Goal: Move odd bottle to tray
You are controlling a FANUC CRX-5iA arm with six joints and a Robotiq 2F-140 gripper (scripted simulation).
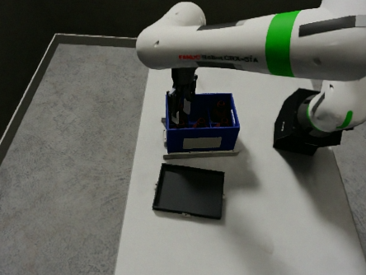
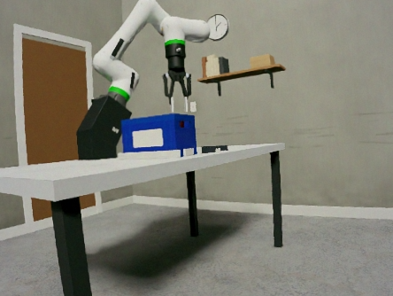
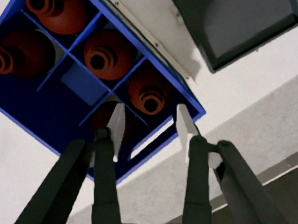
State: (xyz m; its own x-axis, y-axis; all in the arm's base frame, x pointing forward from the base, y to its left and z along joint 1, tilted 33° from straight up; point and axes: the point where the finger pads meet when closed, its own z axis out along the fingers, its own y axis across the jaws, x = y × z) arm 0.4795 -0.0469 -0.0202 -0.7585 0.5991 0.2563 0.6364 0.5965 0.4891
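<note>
Right now the crate is 140 mm below my hand, 80 mm behind it and 60 mm to the right of it. The rest, counted from my hand: dark tray (210 mm to the left, 210 mm below, 40 mm behind).
</note>
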